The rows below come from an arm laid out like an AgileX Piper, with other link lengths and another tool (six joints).
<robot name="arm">
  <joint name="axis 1" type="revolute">
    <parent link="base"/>
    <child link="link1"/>
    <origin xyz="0 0 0.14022" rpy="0 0 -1.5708"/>
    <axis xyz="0 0 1"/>
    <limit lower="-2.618" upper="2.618"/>
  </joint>
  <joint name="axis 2" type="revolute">
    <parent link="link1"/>
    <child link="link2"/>
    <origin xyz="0 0 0" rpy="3.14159 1.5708 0"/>
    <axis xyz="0 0 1"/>
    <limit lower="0" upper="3.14"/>
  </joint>
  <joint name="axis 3" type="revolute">
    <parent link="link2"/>
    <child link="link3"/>
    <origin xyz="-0.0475 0.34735 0" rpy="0 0 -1.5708"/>
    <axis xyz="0 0 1"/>
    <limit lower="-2.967" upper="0"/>
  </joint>
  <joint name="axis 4" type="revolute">
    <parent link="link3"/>
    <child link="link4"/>
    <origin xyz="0.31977 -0.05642 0" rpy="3.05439 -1.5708 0"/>
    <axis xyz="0 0 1"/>
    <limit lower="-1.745" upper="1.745"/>
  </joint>
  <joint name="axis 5" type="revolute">
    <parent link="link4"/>
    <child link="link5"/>
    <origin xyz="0 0 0" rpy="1.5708 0 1.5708"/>
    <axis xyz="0 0 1"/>
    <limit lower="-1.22" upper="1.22"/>
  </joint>
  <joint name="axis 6" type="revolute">
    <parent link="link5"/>
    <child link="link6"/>
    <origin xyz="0 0.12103 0" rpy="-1.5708 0 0"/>
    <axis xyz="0 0 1"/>
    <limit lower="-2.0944" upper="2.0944"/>
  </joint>
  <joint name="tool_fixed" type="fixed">
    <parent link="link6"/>
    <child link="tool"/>
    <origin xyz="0.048 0.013 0.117" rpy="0.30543 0 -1.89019"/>
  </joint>
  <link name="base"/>
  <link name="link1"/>
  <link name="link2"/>
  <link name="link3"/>
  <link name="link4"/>
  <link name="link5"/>
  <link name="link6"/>
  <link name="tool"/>
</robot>
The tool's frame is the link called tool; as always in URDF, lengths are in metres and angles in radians.
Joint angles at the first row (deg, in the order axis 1, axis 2, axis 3, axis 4, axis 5, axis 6):
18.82 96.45 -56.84 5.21 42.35 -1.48
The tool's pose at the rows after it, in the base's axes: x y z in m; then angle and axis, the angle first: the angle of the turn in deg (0 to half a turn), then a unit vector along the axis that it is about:
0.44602 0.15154 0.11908 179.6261 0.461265 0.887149 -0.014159
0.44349 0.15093 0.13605 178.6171 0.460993 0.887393 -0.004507
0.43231 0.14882 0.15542 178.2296 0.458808 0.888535 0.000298
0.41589 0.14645 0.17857 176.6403 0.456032 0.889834 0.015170
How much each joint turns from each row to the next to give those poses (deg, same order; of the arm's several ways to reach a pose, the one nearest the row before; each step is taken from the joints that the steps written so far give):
0.00 -2.53 0.05 0.00 -0.27 0.00
0.00 -2.29 0.05 0.00 0.76 0.00
0.11 -3.35 0.42 0.00 2.27 0.00
0.40 -5.06 1.99 -0.06 0.73 0.11

